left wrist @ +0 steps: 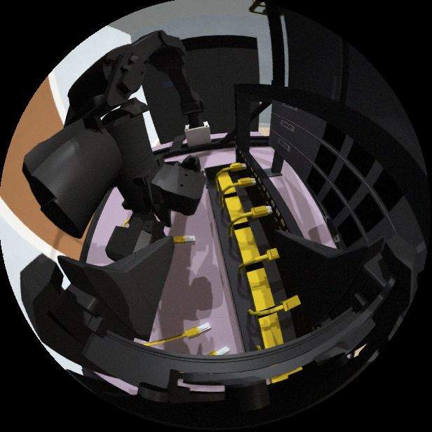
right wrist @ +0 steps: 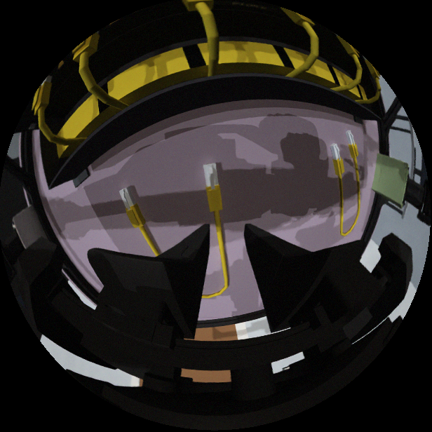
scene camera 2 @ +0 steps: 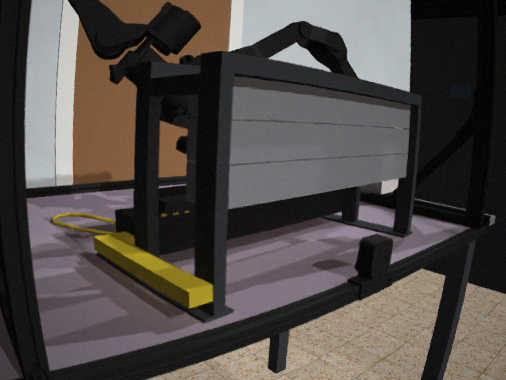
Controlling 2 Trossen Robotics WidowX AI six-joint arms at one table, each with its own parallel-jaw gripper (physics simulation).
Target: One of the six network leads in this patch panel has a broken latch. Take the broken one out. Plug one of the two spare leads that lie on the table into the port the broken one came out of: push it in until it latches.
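Yellow leads in a row run to the patch panel (left wrist: 260, 187); their plugs include one (left wrist: 261, 212) near the middle and one (left wrist: 291, 303) lower down. I cannot tell which latch is broken. Loose spare lead ends lie on the table: one plug (right wrist: 214, 197) is central in the right wrist view, another plug (right wrist: 134, 215) is left of it, and a looped lead (right wrist: 342, 195) is at the right. My left gripper (left wrist: 224, 239) is open and empty above the panel. My right gripper (right wrist: 226, 229) is partly open and empty above the table, by the central plug's cable. The rack hides the fingertips in scene camera 2.
The rack frame (scene camera 2: 212, 175) with grey plates (scene camera 2: 320, 140) stands over the panel. A yellow bar (scene camera 2: 155, 270) lies at the frame's foot. A yellow cable loop (scene camera 2: 82, 215) sticks out at the left. A black block (scene camera 2: 374, 257) is fixed to the table edge. A dark trough (right wrist: 270, 87) edges the panel.
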